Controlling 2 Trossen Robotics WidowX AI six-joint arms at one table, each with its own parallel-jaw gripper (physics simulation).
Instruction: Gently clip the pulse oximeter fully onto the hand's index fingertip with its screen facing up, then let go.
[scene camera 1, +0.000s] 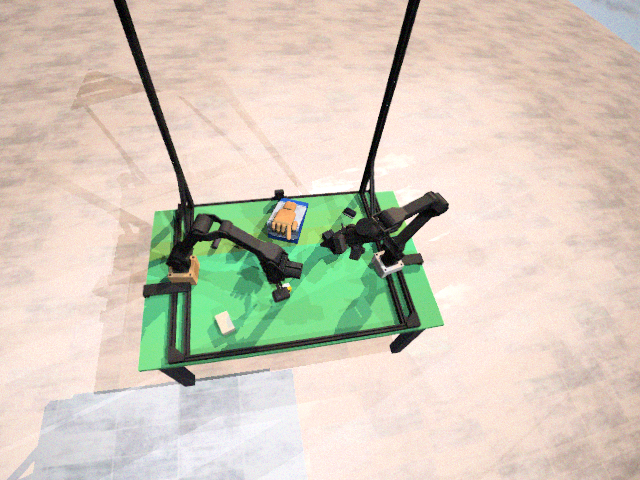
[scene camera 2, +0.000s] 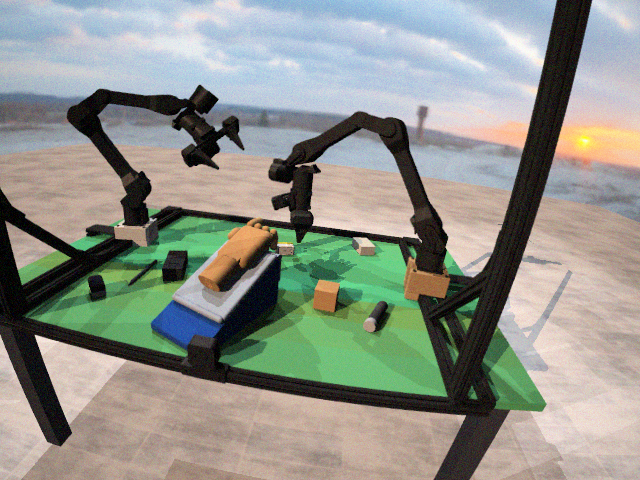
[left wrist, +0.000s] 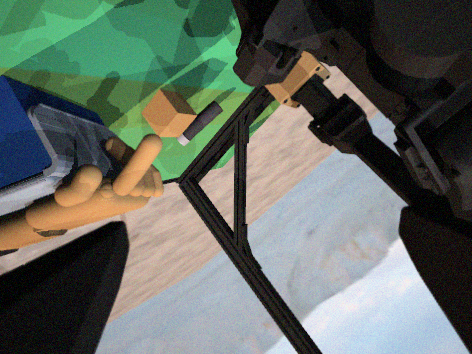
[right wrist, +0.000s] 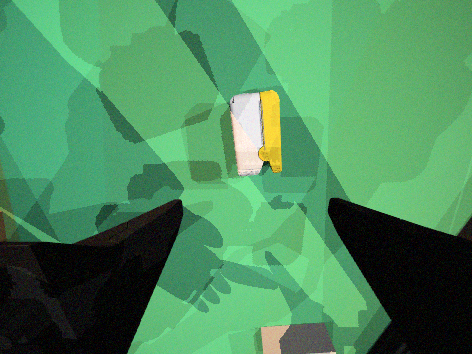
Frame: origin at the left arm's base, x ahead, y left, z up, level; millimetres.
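Seen in the pictures: left gripper, between the fingertips: (scene camera 1: 324, 241) (scene camera 2: 231, 158) (left wrist: 264, 227); right gripper, between the fingertips: (scene camera 1: 275, 287) (scene camera 2: 297, 237) (right wrist: 255, 205); left arm's base, origin of its link: (scene camera 1: 388, 259) (scene camera 2: 136, 222); right arm's base, origin of its link: (scene camera 1: 182, 266) (scene camera 2: 428, 267) (left wrist: 307, 88).
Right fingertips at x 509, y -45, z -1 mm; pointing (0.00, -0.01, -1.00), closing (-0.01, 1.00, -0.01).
Observation:
Pixels of each thing's top centre, then the offset from my right fingertips to it. "*": a spot on its surface instead. Level surfaces: height alone.
- pulse oximeter, centre of its top: (right wrist: 258, 137) (scene camera 2: 284, 243) (scene camera 1: 284, 287) dx -37, dy +3, dz -26 mm
- green table, height of its surface: dz -57 mm
- blue support, a spot on its surface: (scene camera 2: 182, 324) * dx -236, dy -412, dz -29 mm
- tan cube, centre of its top: (left wrist: 178, 125) (scene camera 2: 327, 286) dx +56, dy -279, dz -7 mm
- dark cylinder, centre of its top: (left wrist: 203, 128) (scene camera 2: 377, 310) dx +162, dy -339, dz -30 mm
- white block, centre of its top: (scene camera 2: 363, 242) (scene camera 1: 224, 321) dx +228, dy +61, dz -27 mm
- black box, centre of its top: (scene camera 2: 175, 258) (scene camera 1: 333, 239) dx -326, dy -148, dz -22 mm
- pen, centre of its top: (scene camera 2: 142, 270) dx -406, dy -175, dz -48 mm
The pulse oximeter (right wrist: 256, 133) (scene camera 1: 287, 287) (scene camera 2: 286, 249), white on one half and yellow on the other, lies on the green table (scene camera 1: 328, 295) a short way in front of the hand's fingertips. The tan hand (scene camera 1: 286, 219) (scene camera 2: 239, 250) (left wrist: 122, 179) rests on a grey and blue support (scene camera 2: 182, 324), its index finger (left wrist: 136, 165) stretched out and bare. My right gripper (right wrist: 255, 205) (scene camera 2: 300, 229) (scene camera 1: 282, 290) is open, points down and hangs just above the oximeter without touching it. My left gripper (scene camera 2: 228, 154) (scene camera 1: 332, 238) is open and empty, held high beside the hand.
A tan cube (scene camera 2: 326, 295) (left wrist: 168, 114) and a dark cylinder (scene camera 2: 375, 316) (left wrist: 201, 121) lie behind the hand support. A white block (scene camera 1: 224, 322) (scene camera 2: 364, 246) lies by the table edge. A black box (scene camera 2: 175, 265) and a pen (scene camera 2: 142, 272) lie near the left arm's base.

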